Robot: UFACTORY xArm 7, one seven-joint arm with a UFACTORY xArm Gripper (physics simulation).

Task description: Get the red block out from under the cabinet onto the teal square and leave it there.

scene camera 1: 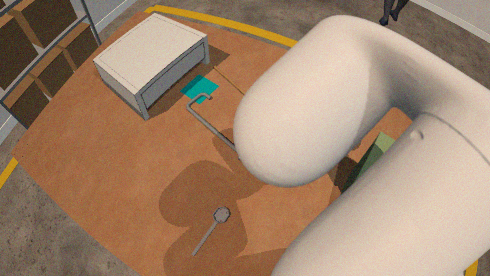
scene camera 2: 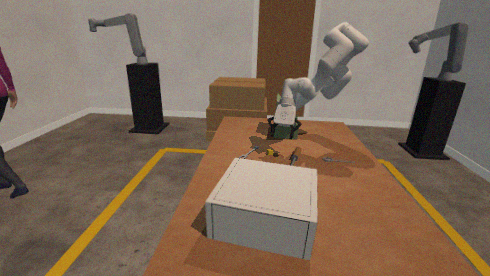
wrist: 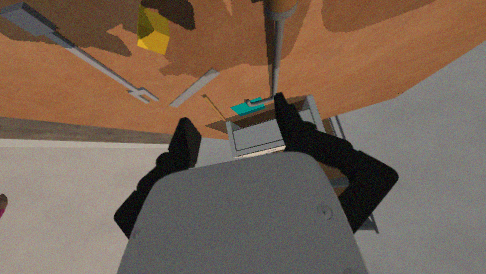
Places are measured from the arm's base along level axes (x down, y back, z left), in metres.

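Pixels of known places: gripper, fingertip midpoint: (scene camera 2: 281, 137) (wrist: 233, 117).
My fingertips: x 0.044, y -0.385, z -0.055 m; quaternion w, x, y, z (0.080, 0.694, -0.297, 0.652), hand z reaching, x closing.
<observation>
For each thing: its top centre in the pictures, then the offset to it from my fingertips. "spot": a spot on its surface instead.
- white cabinet, middle of its top: (scene camera 1: 145, 46) (scene camera 2: 268, 183) (wrist: 277, 149) dz -0.067, dx -0.020, dy -0.451 m
- teal square, surface spot: (scene camera 1: 201, 85) (wrist: 245, 109) spot: dz -0.088, dx +0.115, dy -0.247 m
- yellow block, middle of its top: (wrist: 153, 41) (scene camera 2: 270, 149) dz -0.047, dx +0.090, dy +0.047 m
- forked tool, middle of its top: (wrist: 111, 77) dz -0.153, dx +0.107, dy +0.048 m
- flat grey bar, middle of its top: (wrist: 191, 91) dz -0.118, dx +0.114, dy -0.063 m
- thin stick, middle of its top: (wrist: 217, 112) (scene camera 1: 229, 80) dz -0.143, dx +0.108, dy -0.174 m
- round-headed tool, middle of its top: (scene camera 1: 208, 231) (scene camera 2: 339, 159) dz +0.303, dx +0.108, dy +0.013 m
The white cabinet (scene camera 1: 150, 47) (scene camera 2: 265, 187) (wrist: 257, 137) stands at the far end of the table. The teal square (scene camera 1: 201, 85) (wrist: 242, 109) lies in front of its open side. The red block does not show in any view. A long grey hook tool (scene camera 1: 212, 128) (scene camera 2: 293, 158) (wrist: 277, 55) lies on the table, its bent end over the teal square and its wooden handle partly in view in the wrist view. My gripper (scene camera 2: 284, 131) (wrist: 233, 117) is open and empty, well away from the cabinet, at the other end of the table; the arm hides it in scene camera 1.
A green object (scene camera 1: 369, 160) (scene camera 2: 286, 133) stands by my gripper. A yellow block (scene camera 2: 271, 152) (wrist: 159, 41), a forked tool (wrist: 100, 64), a flat grey bar (wrist: 194, 89), a thin stick (scene camera 1: 227, 79) (wrist: 213, 106) and a round-headed tool (scene camera 1: 221, 215) (scene camera 2: 336, 160) lie on the table.
</observation>
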